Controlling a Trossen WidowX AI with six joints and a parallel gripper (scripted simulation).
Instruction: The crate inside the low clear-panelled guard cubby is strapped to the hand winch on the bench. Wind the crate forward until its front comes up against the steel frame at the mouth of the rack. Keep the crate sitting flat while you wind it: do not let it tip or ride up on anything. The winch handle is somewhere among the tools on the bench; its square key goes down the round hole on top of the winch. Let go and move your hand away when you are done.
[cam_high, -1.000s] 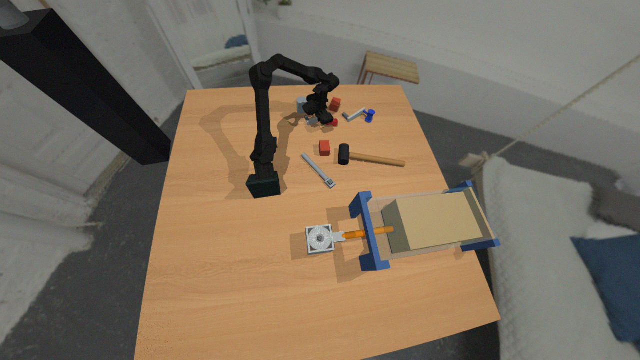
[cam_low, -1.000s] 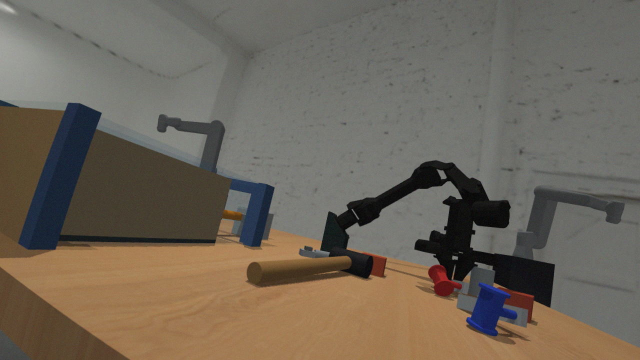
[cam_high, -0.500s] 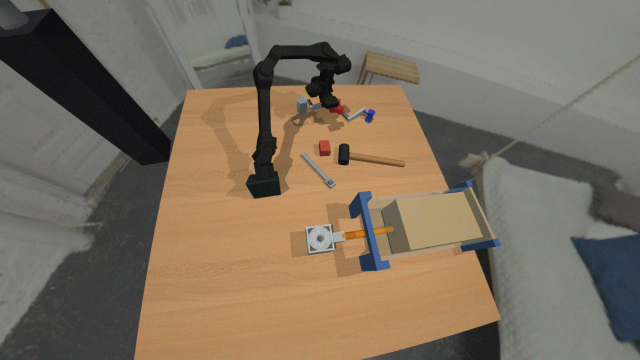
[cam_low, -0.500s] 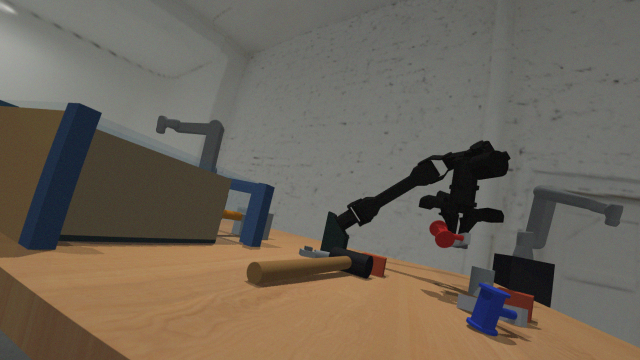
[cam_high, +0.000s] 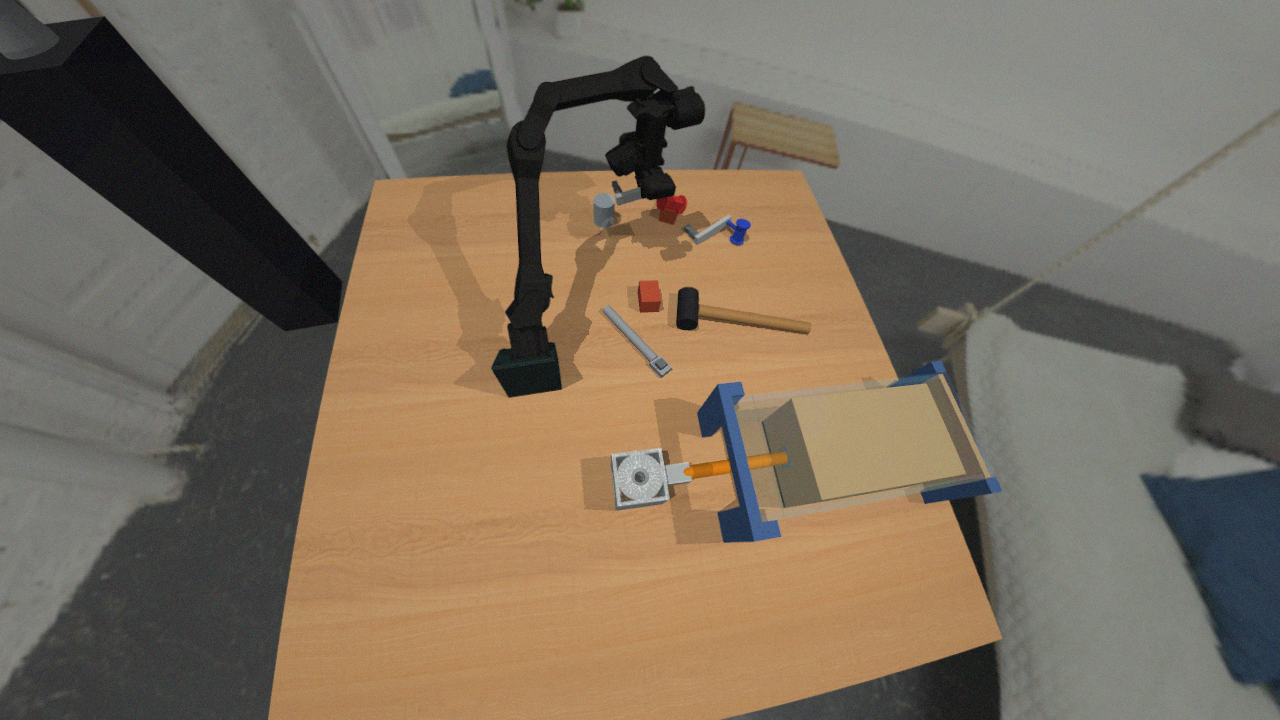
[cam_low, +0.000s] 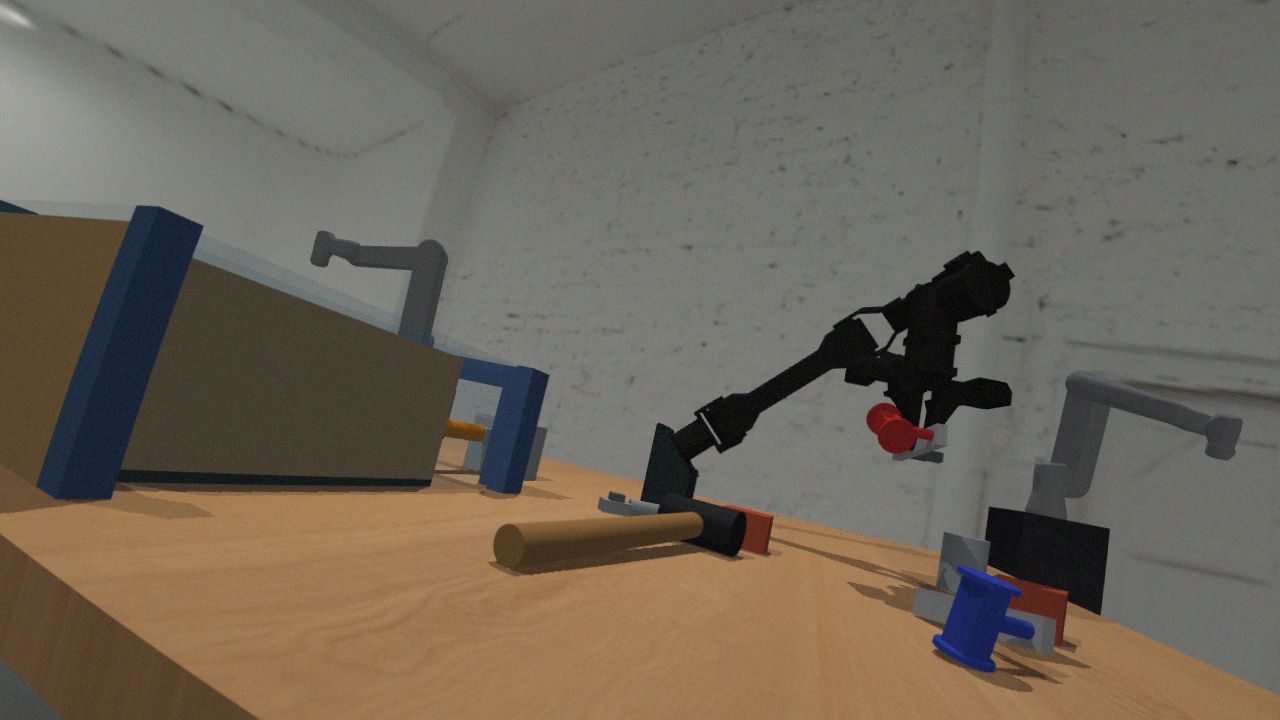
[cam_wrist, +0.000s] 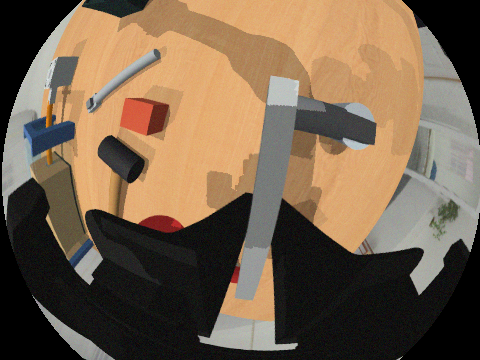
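Right now my gripper tip is 50 mm short of the red knob, 30 mm to the left of it and 20 mm below it. The rest, counted from my gripper tip: red-knobbed winch handle 10 mm ahead, 10 mm to the right, 10 mm above; blue knob 270 mm ahead, 10 mm to the right, 130 mm below; blue-knobbed crank handle 230 mm ahead, 140 mm below.
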